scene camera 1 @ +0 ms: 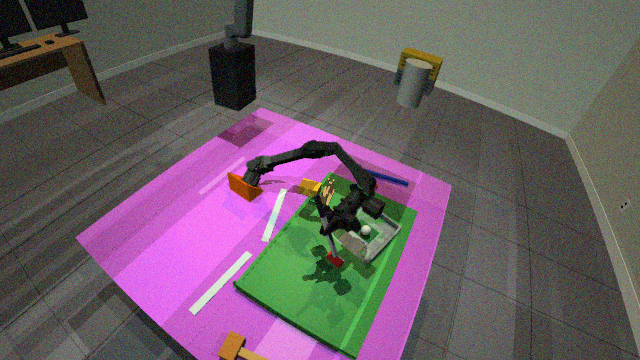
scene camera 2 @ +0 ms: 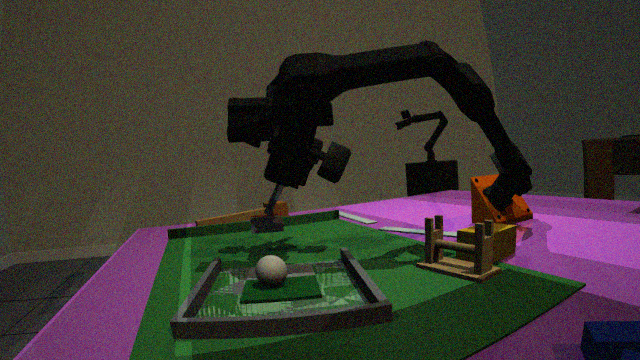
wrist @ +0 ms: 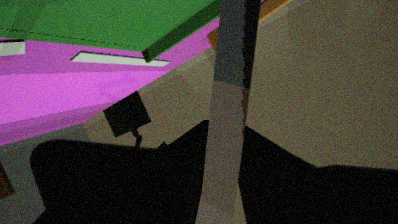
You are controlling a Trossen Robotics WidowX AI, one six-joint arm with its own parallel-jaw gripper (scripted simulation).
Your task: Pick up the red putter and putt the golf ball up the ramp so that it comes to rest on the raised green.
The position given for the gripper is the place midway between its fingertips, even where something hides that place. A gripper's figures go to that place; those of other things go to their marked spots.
Scene:
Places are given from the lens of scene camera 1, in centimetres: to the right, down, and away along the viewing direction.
gripper (scene camera 1: 321, 234): 0, 18, 89
green mat (scene camera 1: 292, 273): -10, 34, 96

